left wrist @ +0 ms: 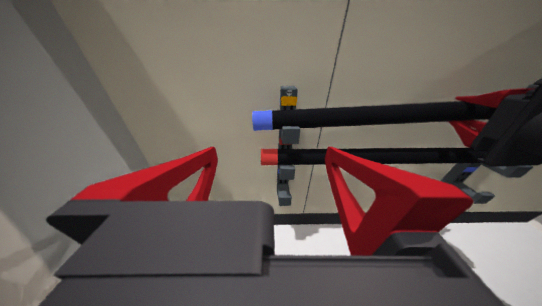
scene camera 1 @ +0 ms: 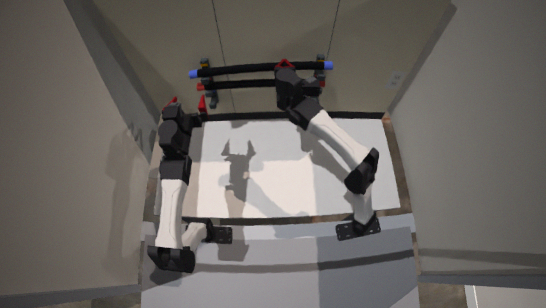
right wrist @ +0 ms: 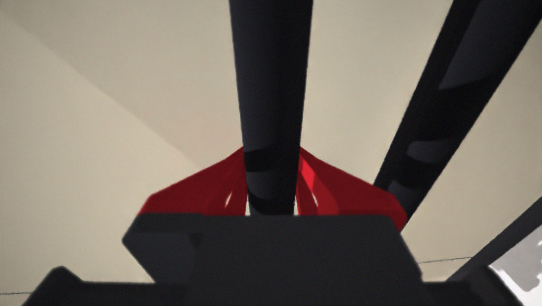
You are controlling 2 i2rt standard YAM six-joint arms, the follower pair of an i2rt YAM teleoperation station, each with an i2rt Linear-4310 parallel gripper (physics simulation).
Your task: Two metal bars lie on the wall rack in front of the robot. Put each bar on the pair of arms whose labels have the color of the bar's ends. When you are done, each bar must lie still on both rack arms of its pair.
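Places are measured from the left arm's base along level axes (x up, y back, z right), in millimetres.
Pixels of known places: left gripper, fingertip midpoint: [left wrist: 271, 153] [scene camera 1: 189, 96]; right gripper, fingertip midpoint: [left wrist: 454, 107] [scene camera 1: 284, 62] [right wrist: 271, 153]; left arm's base, link origin: [scene camera 1: 208, 234]; right arm's base, link origin: [scene camera 1: 358, 229].
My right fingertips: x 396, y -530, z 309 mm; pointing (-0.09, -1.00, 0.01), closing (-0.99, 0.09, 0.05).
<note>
Ahead of a thing's pixels: the offset from my right fingertips to its top centre. "pt": to the spot under its first point. Level surfaces: height alone.
The blue-ended bar @[dx +25, dy +21, dz -86 mm] [scene camera 1: 250, 68] [left wrist: 375, 114] [right wrist: 271, 75] runs across the top of the rack, its picture-left end slightly lower in scene camera 1. It passes just below the orange label @[pt dx +16, dy +9, dz -282 mm] [scene camera 1: 204, 64] [left wrist: 289, 101]; contact with the rack arms cannot be told. The red-ended bar @[dx -71, dy +21, dz -88 mm] [scene camera 1: 250, 83] [left wrist: 425, 155] [right wrist: 450, 115] lies lower, by the middle arms. My right gripper [scene camera 1: 284, 65] [left wrist: 454, 107] [right wrist: 271, 153] is shut on the blue-ended bar, right of its middle. My left gripper [scene camera 1: 188, 102] [left wrist: 271, 153] is open and empty, left of and below the bars in scene camera 1.
The rack's left column @[pt dx -105, dy +57, dz -268 mm] [scene camera 1: 212, 95] [left wrist: 284, 192] has a bottom arm without a bar. A blue label @[pt dx -136, dy +2, dz +124 mm] [left wrist: 469, 169] shows on the right column. My right arm hides part of the red-ended bar and right column in scene camera 1. A white table @[dx -384 mm] [scene camera 1: 260, 185] lies below.
</note>
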